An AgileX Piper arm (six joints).
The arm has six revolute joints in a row. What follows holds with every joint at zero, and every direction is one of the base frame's. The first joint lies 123 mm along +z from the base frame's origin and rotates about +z. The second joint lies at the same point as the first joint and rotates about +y. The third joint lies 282.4 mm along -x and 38.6 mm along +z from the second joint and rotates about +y. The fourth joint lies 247.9 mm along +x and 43.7 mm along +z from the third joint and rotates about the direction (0.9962, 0, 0.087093). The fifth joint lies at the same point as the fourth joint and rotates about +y. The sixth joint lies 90.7 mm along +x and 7.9 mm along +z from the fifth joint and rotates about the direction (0.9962, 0, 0.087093). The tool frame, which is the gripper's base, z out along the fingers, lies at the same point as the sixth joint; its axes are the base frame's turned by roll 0, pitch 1.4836 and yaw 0 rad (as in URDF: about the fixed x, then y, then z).
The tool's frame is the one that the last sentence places.
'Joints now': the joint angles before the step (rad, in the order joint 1, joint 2, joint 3, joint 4, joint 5, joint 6). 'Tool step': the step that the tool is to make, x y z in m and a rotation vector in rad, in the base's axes. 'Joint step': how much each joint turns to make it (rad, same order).
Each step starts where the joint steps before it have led.
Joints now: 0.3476, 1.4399, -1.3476, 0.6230, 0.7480, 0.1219
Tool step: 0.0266, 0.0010, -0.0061, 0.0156, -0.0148, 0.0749
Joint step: -0.0483, 0.0956, -0.0705, 0.1351, 0.0448, -0.1770
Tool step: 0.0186, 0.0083, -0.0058, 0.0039, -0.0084, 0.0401
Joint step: -0.0003, 0.0760, -0.0623, 0.0434, 0.0122, -0.0625
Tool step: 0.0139, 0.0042, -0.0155, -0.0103, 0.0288, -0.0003
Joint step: 0.0000, 0.0565, -0.0155, 0.0057, -0.0075, -0.0101
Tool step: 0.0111, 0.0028, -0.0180, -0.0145, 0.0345, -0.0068
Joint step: 0.0000, 0.0482, 0.0000, 0.0000, -0.0128, -0.0042
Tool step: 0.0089, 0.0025, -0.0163, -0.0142, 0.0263, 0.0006
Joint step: 0.0001, 0.0425, 0.0003, 0.0037, -0.0096, -0.0134
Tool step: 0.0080, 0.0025, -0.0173, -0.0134, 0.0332, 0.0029
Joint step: 0.0001, 0.0437, 0.0001, 0.0041, -0.0041, -0.0106
